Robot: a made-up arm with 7 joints. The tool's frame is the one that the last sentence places.
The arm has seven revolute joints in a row. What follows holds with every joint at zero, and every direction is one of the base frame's.
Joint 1 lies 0.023 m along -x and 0.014 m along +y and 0.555 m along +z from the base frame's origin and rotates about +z.
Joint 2 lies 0.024 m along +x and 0.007 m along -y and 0.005 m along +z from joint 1 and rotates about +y.
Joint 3 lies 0.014 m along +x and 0.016 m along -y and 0.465 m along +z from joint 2 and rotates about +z.
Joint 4 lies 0.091 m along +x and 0.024 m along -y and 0.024 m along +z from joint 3 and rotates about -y.
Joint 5 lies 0.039 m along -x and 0.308 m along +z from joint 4 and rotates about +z.
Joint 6 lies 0.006 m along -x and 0.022 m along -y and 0.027 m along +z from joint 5 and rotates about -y.
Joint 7 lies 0.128 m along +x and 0.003 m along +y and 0.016 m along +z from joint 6 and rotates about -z.
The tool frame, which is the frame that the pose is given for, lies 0.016 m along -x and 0.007 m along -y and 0.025 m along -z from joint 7; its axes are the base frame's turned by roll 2.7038, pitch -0.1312 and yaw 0.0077 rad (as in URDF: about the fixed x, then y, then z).
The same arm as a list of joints. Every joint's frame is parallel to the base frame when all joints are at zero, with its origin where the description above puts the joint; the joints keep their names.
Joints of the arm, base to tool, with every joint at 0 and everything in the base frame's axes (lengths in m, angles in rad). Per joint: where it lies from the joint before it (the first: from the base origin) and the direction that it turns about. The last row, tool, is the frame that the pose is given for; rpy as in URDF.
joint 1: axis +z offset -0.0230 0.0140 0.5550
joint 2: axis +y offset 0.0240 -0.0070 0.0050
joint 3: axis +z offset 0.0140 -0.0160 0.4650
joint 4: axis -y offset 0.0910 -0.0240 0.0240
joint 5: axis +z offset -0.0390 0.0000 0.3080
joint 6: axis -y offset -0.0060 -0.0220 0.0270
joint 7: axis -z offset 0.1280 0.0030 0.0160
tool: offset -0.0160 -0.0070 -0.0250 rpy 2.7038 -0.1312 0.0077

